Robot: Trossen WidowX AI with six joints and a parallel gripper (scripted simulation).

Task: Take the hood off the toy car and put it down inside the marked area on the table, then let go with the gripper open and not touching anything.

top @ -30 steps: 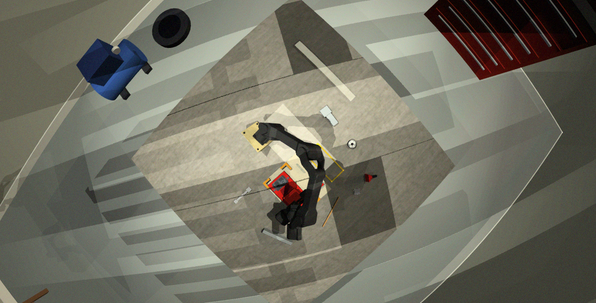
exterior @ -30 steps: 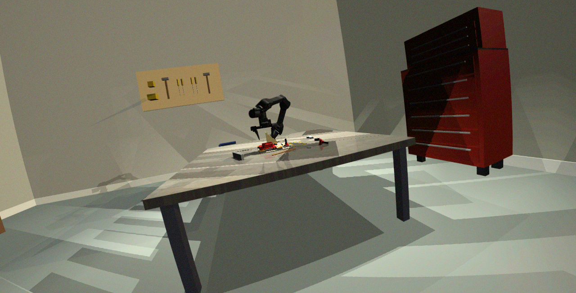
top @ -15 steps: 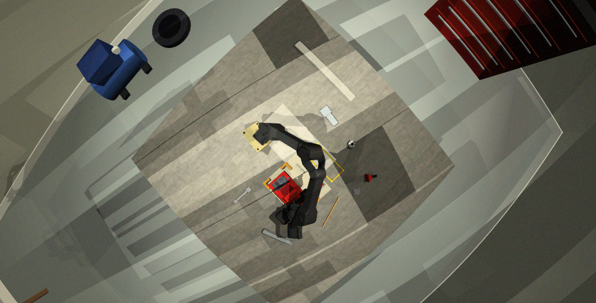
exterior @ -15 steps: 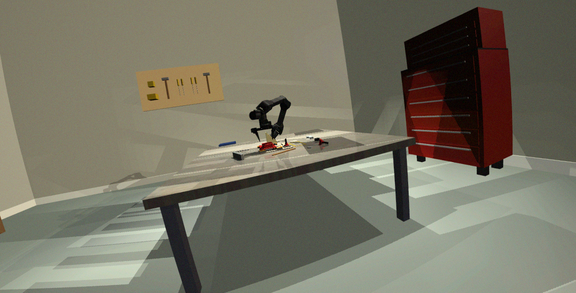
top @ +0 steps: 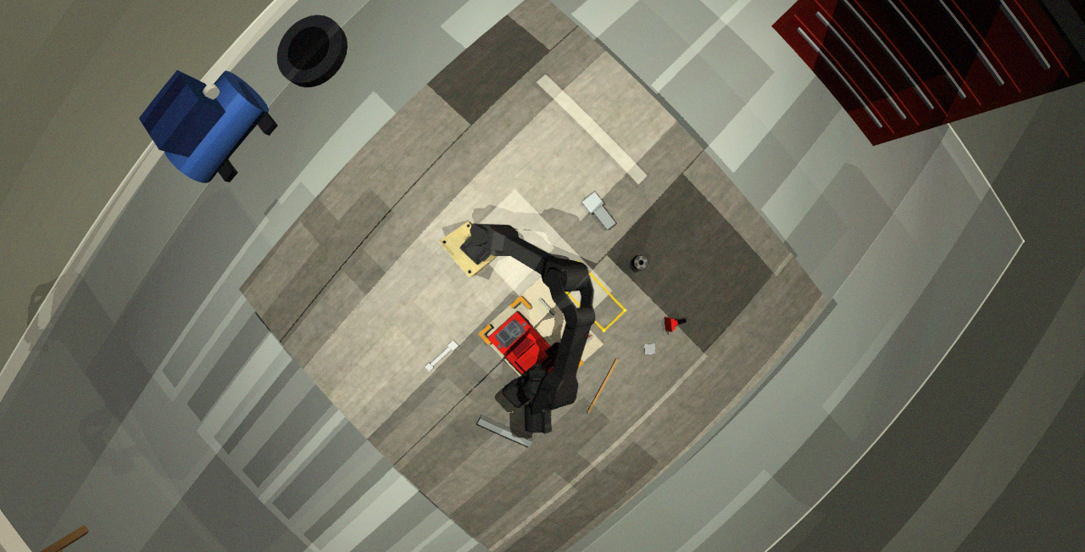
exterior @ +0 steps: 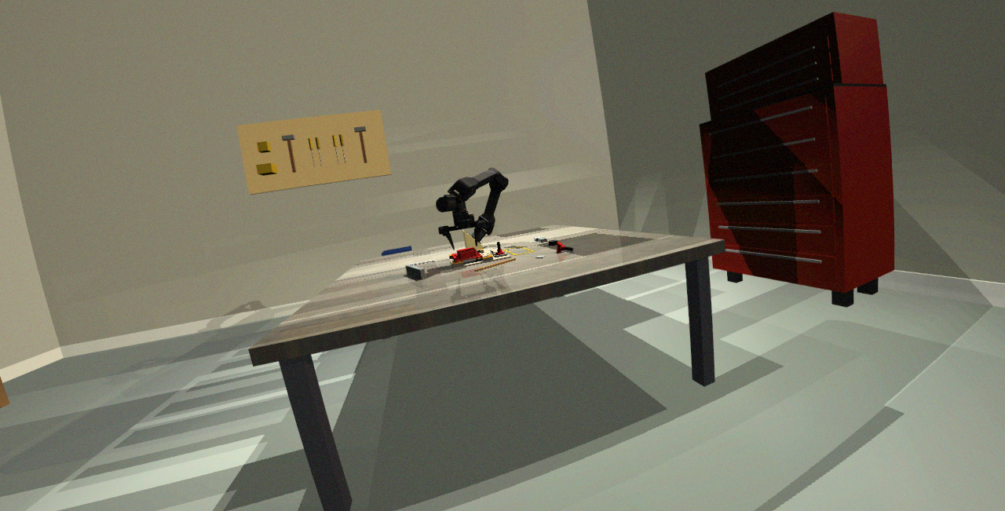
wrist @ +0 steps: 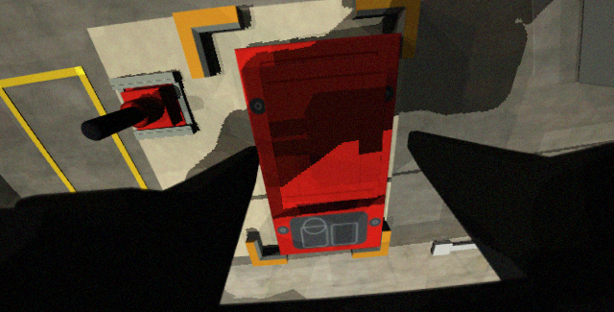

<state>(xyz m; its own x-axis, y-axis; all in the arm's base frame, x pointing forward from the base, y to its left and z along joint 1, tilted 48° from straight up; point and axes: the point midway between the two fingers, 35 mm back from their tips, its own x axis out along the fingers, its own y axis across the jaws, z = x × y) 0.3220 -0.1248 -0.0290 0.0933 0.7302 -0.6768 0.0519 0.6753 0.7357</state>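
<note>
My gripper tip is 2 cm above the hood. Round my gripper tip: wheel: 1 cm ahead, 38 cm to the left, 5 cm below.
</note>
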